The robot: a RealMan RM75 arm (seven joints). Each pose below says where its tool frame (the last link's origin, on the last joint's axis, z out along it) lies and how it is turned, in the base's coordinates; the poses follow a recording.
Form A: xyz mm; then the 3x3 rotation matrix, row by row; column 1 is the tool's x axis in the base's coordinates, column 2 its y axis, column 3 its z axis. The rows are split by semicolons.
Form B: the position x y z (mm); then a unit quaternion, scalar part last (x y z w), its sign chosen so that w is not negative. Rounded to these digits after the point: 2 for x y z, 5 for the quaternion.
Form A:
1: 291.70, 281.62, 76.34; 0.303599, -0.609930, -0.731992; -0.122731, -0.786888, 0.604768; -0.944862, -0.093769, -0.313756
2: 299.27, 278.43, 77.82; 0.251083, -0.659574, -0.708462; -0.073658, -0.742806, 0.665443; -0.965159, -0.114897, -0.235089
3: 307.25, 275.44, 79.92; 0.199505, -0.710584, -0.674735; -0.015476, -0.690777, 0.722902; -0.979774, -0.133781, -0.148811
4: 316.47, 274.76, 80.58; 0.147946, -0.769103, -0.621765; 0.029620, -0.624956, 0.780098; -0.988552, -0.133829, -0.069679
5: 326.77, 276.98, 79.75; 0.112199, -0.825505, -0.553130; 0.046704, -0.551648, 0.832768; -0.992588, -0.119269, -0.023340
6: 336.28, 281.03, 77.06; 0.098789, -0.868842, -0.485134; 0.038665, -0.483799, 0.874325; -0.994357, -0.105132, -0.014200
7: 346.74, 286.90, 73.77; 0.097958, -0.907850, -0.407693; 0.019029, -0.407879, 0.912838; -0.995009, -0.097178, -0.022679
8: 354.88, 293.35, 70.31; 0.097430, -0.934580, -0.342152; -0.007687, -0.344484, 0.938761; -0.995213, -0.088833, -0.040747
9: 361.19, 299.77, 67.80; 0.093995, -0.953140, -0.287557; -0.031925, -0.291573, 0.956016; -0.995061, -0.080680, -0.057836
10: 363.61, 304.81, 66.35; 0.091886, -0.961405, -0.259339; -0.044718, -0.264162, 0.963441; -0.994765, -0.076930, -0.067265
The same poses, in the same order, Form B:
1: 291.70, 281.62, 76.34, -0.77528, 0.23626, 0.54072, 0.22525
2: 299.27, 278.43, 77.82, -0.74649, 0.24556, 0.56050, 0.26134
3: 307.25, 275.44, 79.92, -0.71398, 0.25423, 0.57932, 0.29997
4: 316.47, 274.76, 80.58, -0.67871, 0.27239, 0.59315, 0.33664
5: 326.77, 276.98, 79.75, -0.64946, 0.29979, 0.59500, 0.36647
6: 336.28, 281.03, 77.06, -0.63182, 0.32849, 0.58541, 0.38755
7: 346.74, 286.90, 73.77, -0.61817, 0.35946, 0.56728, 0.40847
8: 354.88, 293.35, 70.31, -0.60882, 0.38692, 0.54916, 0.42196
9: 361.19, 299.77, 67.80, -0.60071, 0.40996, 0.53379, 0.43145
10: 363.61, 304.81, 66.35, -0.59651, 0.42167, 0.52560, 0.43602
